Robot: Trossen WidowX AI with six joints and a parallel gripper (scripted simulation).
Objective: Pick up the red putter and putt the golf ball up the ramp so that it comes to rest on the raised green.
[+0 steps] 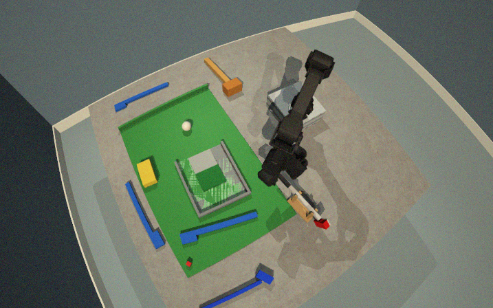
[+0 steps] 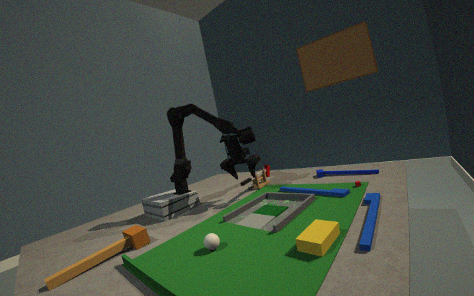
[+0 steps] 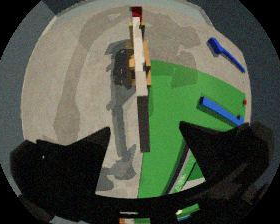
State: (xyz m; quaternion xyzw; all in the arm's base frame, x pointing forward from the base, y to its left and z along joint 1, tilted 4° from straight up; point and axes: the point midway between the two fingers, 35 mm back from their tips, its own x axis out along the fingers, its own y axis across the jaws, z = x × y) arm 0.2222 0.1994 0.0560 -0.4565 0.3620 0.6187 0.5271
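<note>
The red putter lies 30 mm behind my gripper tip, 110 mm to the left of it and 20 mm below it. Also, from my gripper tip: wooden stand: 20 mm behind, 130 mm to the left, 40 mm below; white golf ball: 220 mm ahead, 410 mm to the right, 60 mm below; small red cube: 450 mm ahead, 110 mm to the left, 70 mm below.
</note>
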